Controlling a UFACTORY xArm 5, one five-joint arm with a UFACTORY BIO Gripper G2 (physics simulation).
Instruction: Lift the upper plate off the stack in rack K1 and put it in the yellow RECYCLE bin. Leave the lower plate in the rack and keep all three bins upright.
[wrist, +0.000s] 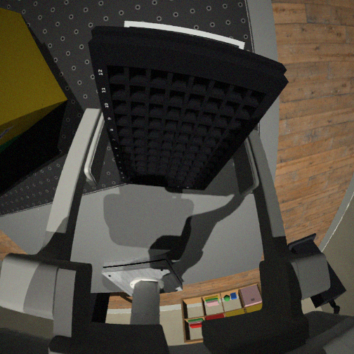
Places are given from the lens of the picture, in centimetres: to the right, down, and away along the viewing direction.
my gripper (175, 124): 0, -3, 11
black well plate (176, 107): 0, -4, 9
